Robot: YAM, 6 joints.
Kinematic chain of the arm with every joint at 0, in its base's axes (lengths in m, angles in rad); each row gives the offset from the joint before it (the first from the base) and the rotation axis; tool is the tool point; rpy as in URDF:
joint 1: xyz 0 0 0.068 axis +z
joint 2: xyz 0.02 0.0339 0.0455 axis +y
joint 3: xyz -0.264 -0.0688 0 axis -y
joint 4: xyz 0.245 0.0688 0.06 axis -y
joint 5: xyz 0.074 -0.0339 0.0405 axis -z
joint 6: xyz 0.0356 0 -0.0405 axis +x
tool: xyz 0 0 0 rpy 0 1.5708 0
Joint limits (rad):
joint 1: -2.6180..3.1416
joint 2: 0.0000..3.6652
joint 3: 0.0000..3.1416
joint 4: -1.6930..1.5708
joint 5: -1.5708..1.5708
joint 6: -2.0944..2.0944
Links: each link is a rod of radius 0.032 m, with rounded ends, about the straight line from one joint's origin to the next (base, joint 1, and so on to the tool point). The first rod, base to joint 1, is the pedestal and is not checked.
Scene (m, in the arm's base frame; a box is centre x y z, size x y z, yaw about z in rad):
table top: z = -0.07
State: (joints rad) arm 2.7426 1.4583 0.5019 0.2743 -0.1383 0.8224
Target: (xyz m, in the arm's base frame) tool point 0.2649 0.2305 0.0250
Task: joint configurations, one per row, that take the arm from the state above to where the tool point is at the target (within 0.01 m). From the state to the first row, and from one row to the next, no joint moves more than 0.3 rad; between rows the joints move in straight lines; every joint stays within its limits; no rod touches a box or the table.
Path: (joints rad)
1: 2.4539 1.5571 0.5515 0.2847 -0.1102 0.8224
2: 2.1653 1.6560 0.6012 0.2952 -0.0821 0.8224
3: 1.8766 1.7548 0.6508 0.3056 -0.0539 0.8224
4: 1.5880 1.8536 0.7005 0.3161 -0.0258 0.8224
5: 1.2993 1.9525 0.7501 0.3265 0.0023 0.8224
6: 1.0107 2.0513 0.7997 0.3369 0.0304 0.8224
7: 0.7220 2.1501 0.8494 0.3474 0.0585 0.8224

